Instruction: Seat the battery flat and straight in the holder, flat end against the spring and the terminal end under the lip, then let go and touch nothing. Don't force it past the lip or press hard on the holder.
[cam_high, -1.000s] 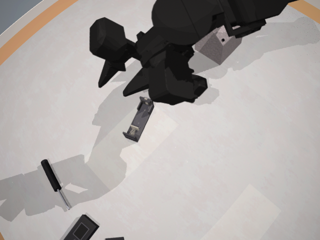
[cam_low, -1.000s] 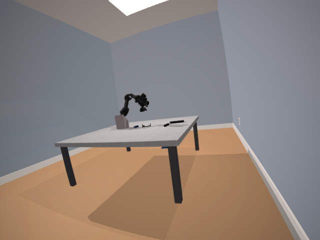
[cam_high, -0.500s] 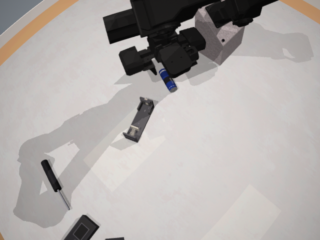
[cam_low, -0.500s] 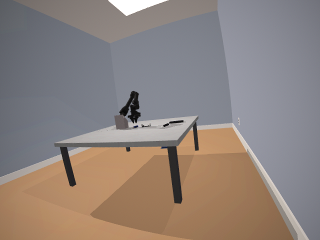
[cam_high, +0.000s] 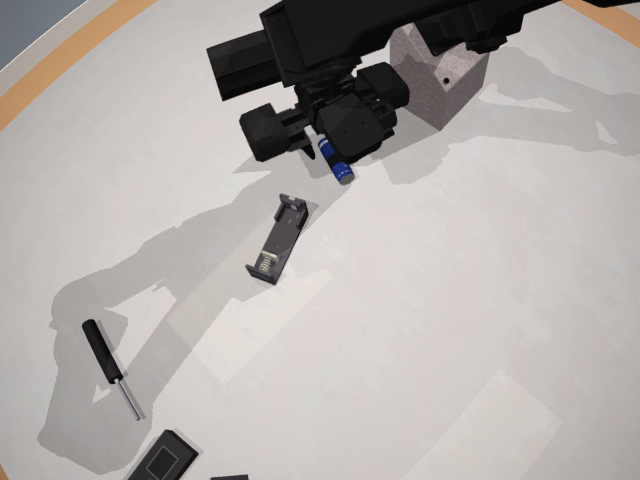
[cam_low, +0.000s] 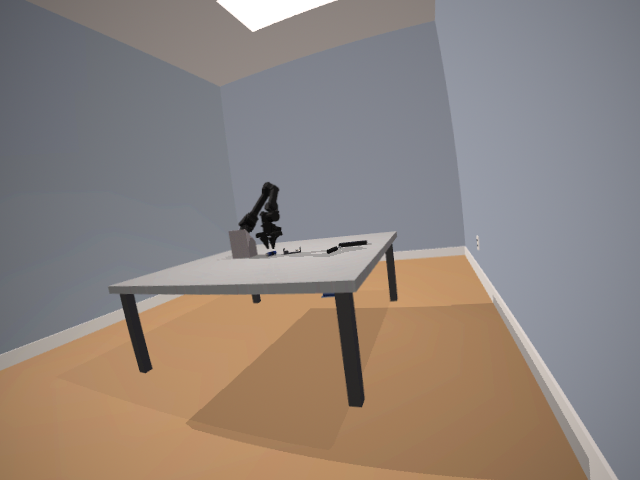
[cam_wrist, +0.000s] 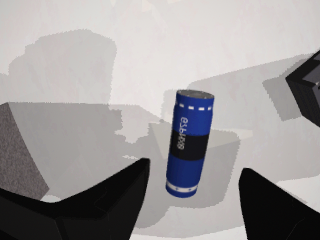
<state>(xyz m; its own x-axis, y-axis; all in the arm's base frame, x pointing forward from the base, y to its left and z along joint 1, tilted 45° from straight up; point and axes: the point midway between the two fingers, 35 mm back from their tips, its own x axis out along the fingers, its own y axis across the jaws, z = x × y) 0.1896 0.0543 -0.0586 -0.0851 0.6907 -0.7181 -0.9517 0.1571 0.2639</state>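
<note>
The battery is 3 cm below my gripper tip. From my gripper tip the other things lie so: remote battery door: 36 cm ahead, 23 cm to the left, 4 cm below; then black-handled screwdriver: 40 cm ahead, 3 cm to the left, 3 cm below; then dark remote control: 45 cm ahead, 17 cm to the left, 2 cm below.
</note>
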